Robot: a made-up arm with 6 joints. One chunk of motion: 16 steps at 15 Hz.
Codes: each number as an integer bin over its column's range. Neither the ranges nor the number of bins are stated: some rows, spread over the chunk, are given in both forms.
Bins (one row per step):
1: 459 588 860 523 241 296
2: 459 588 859 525 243 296
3: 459 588 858 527 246 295
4: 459 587 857 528 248 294
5: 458 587 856 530 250 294
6: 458 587 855 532 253 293
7: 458 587 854 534 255 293
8: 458 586 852 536 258 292
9: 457 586 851 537 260 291
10: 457 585 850 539 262 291
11: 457 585 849 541 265 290
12: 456 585 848 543 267 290
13: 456 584 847 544 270 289
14: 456 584 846 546 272 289
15: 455 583 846 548 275 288
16: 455 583 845 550 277 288
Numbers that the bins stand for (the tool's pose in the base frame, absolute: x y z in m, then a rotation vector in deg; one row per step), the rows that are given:
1: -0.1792 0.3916 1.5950 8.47 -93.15 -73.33
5: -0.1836 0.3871 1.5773 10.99 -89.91 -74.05
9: -0.1880 0.3827 1.5552 13.51 -86.31 -75.14
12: -0.1925 0.3783 1.5419 15.68 -83.78 -75.50
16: -0.1969 0.3694 1.5286 18.20 -80.18 -76.22
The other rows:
2: -0.1792 0.3916 1.5906 9.19 -92.43 -73.33
3: -0.1792 0.3916 1.5862 9.91 -91.35 -73.69
4: -0.1792 0.3871 1.5817 10.27 -90.63 -74.05
6: -0.1836 0.3871 1.5729 11.71 -88.83 -74.41
7: -0.1836 0.3871 1.5685 12.43 -88.11 -74.41
8: -0.1836 0.3827 1.5596 13.15 -87.03 -74.77
10: -0.1880 0.3783 1.5508 14.23 -85.59 -75.14
11: -0.1880 0.3783 1.5463 14.95 -84.50 -75.50
13: -0.1925 0.3739 1.5375 16.04 -82.70 -75.86
14: -0.1925 0.3739 1.5331 16.76 -81.98 -75.86
15: -0.1969 0.3694 1.5331 17.48 -80.90 -76.22

